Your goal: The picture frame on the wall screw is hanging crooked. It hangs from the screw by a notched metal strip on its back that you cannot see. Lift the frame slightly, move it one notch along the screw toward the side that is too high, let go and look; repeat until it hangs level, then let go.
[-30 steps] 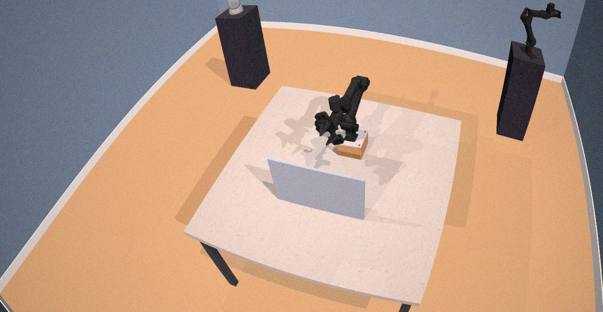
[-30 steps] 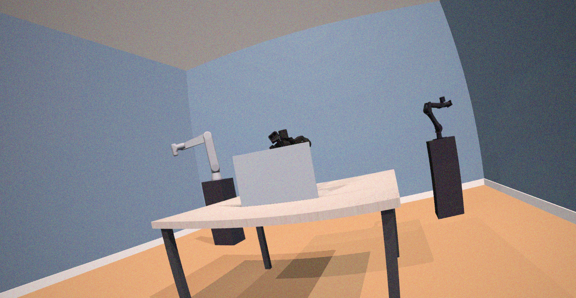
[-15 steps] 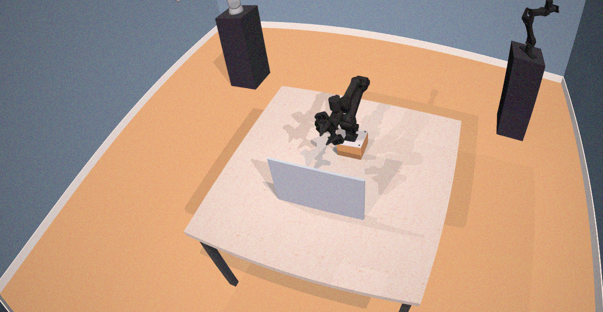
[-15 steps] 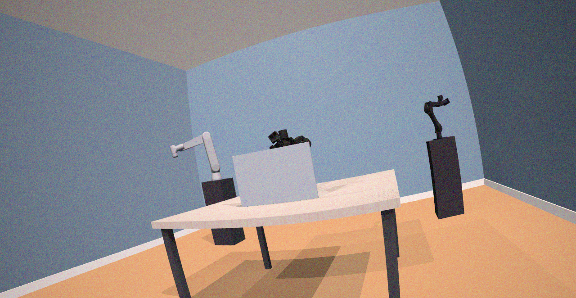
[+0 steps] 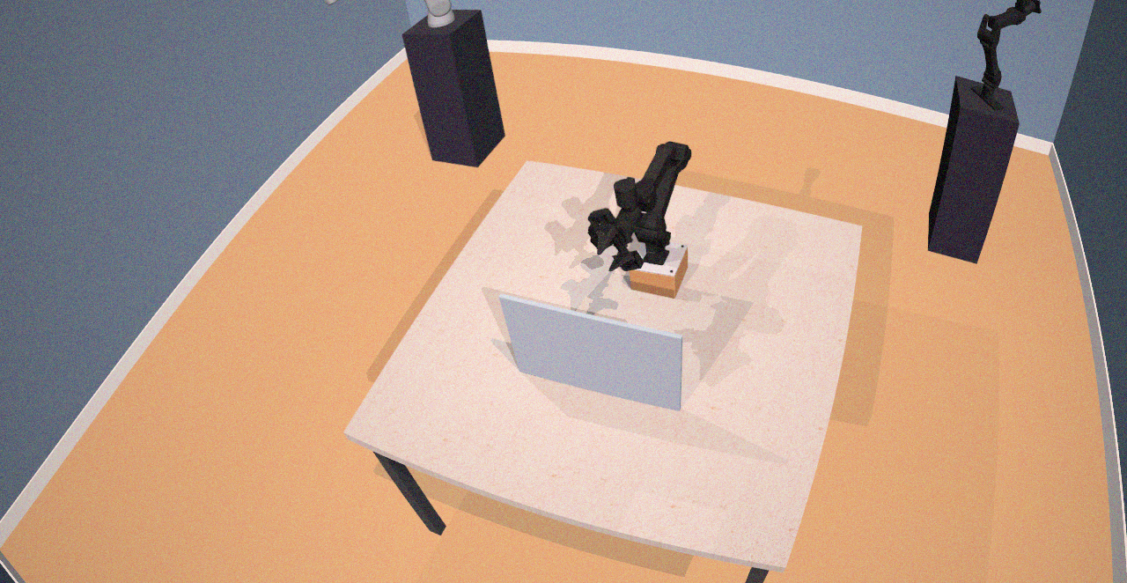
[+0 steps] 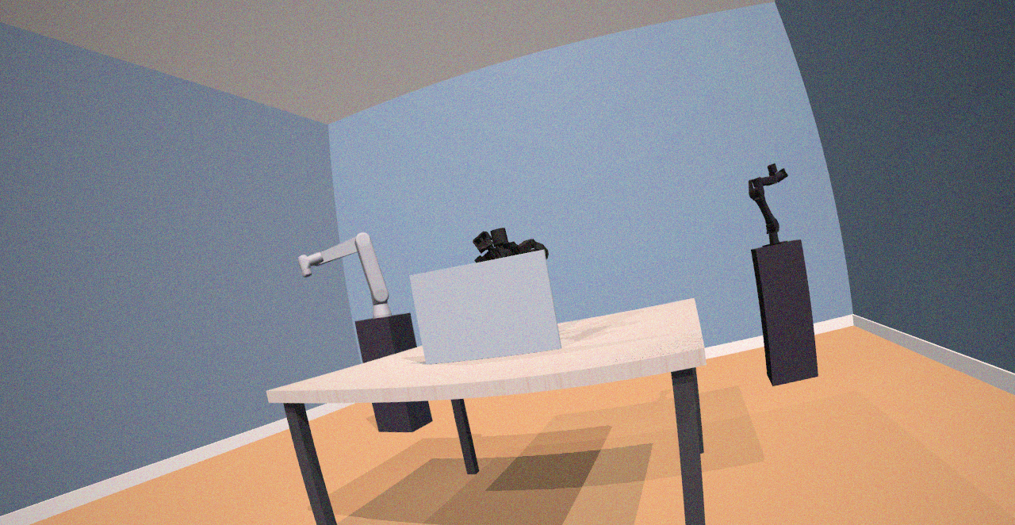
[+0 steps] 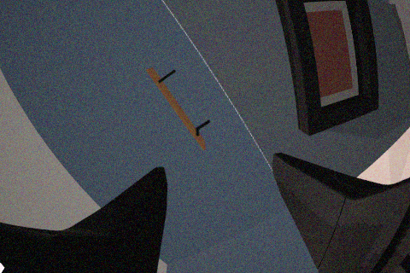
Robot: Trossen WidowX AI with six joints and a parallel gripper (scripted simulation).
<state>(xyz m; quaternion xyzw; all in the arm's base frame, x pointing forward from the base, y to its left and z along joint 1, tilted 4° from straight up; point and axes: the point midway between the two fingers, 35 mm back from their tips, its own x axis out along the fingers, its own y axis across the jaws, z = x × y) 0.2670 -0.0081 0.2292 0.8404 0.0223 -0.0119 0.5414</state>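
Now: gripper tip 170 mm above the picture frame, 140 mm short of it and 40 mm to the right of it. The rest, counted from my gripper tip: grey wall panel 180 mm below, 150 mm ahead, 20 mm to the left.
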